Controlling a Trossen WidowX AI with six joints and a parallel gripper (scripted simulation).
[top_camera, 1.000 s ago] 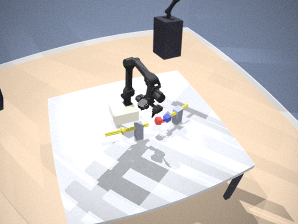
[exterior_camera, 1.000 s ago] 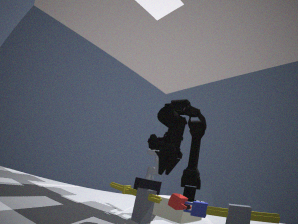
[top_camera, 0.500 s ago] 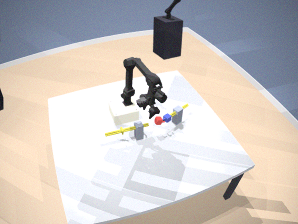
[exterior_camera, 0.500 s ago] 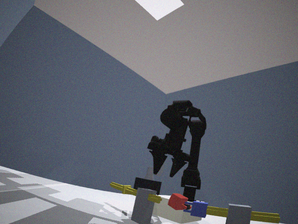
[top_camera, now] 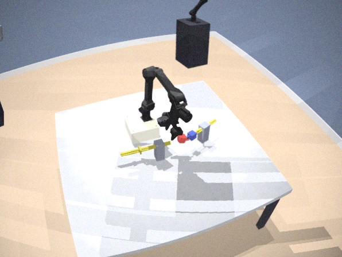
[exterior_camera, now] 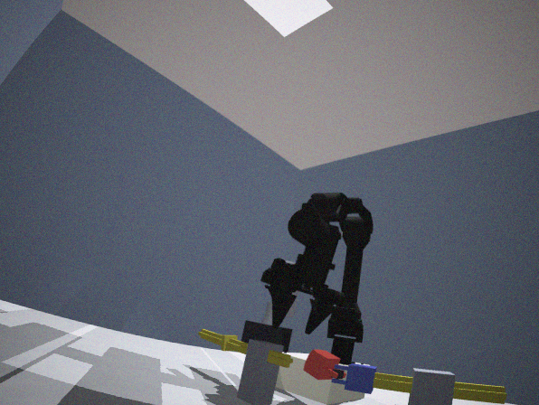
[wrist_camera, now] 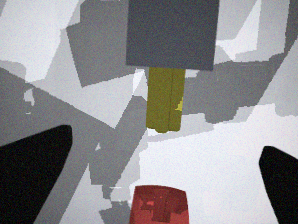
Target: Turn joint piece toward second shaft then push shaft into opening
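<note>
The red square joint piece lies 8 cm to the left of my gripper tip, 5 cm below it and 1 cm ahead of it.
</note>
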